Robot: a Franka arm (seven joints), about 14 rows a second.
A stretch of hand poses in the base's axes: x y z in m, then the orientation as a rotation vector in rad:
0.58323 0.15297 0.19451 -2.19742 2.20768 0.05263
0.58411 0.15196 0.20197 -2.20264 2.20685 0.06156
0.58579 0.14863 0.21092 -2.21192 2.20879 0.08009
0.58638 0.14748 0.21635 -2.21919 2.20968 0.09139
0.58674 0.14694 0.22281 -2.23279 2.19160 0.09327
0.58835 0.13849 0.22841 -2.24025 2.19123 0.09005
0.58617 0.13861 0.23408 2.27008 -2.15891 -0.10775
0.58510 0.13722 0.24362 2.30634 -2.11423 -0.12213
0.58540 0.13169 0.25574 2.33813 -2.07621 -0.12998
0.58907 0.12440 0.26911 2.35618 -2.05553 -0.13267
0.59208 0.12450 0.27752 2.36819 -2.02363 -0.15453
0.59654 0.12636 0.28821 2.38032 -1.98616 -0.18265
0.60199 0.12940 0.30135 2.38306 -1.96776 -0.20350
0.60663 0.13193 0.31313 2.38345 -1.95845 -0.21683
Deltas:
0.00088 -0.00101 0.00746 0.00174 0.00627 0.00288
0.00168 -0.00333 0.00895 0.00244 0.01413 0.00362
0.00059 -0.00115 0.00543 0.00076 0.00927 0.00308
0.00036 -0.00054 0.00646 0.00325 -0.00155 0.01423
0.00161 -0.00845 0.00560 -0.00499 0.00186 0.00364
-0.00218 0.00012 0.00567 -0.00127 0.01694 0.02847
-0.00107 -0.00139 0.00954 0.00489 0.00833 0.03671
0.00030 -0.00553 0.01212 0.00330 0.00407 0.03165
0.00367 -0.00729 0.01337 0.00176 0.00089 0.01752
0.00301 0.00010 0.00841 0.00207 0.01738 0.02083
0.00446 0.00186 0.01069 0.00296 0.02224 0.02384
0.00545 0.00304 0.01314 0.00303 0.01569 0.01048
0.00464 0.00253 0.01178 0.00231 0.00969 0.00490

